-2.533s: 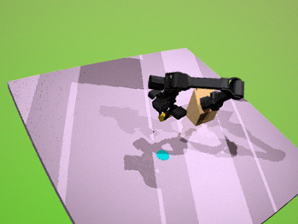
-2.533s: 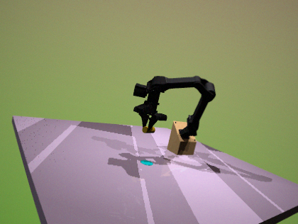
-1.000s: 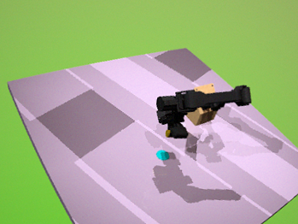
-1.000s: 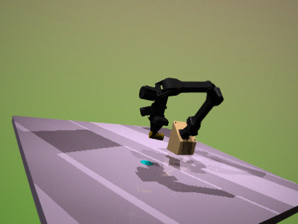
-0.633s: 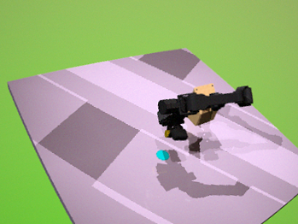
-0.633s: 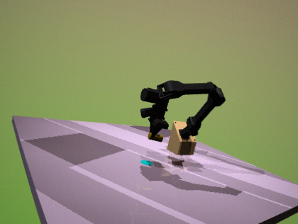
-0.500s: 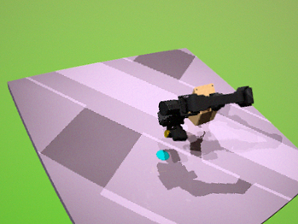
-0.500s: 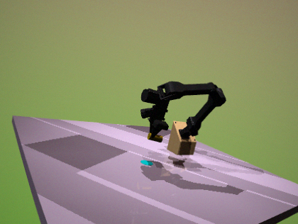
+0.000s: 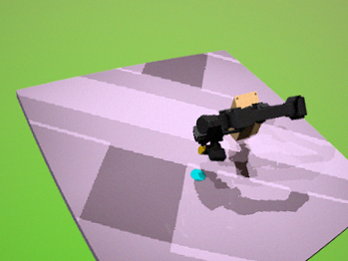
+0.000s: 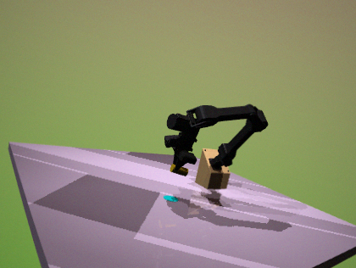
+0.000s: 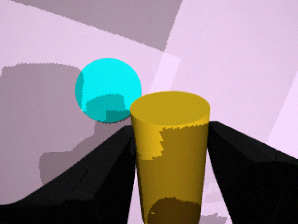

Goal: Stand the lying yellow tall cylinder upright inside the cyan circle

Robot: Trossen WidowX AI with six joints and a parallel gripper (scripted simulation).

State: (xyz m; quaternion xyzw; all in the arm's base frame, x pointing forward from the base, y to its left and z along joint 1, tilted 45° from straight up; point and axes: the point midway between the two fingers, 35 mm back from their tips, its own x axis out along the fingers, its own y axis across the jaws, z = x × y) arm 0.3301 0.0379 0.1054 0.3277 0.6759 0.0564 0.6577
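Now: gripper tip 12 cm above the cyan circle, 2 cm to the right of it and 1 cm short of it. From my gripper tip the other things lie so: yellow tall cylinder (2 cm behind, 1 cm to the left, 1 cm below).
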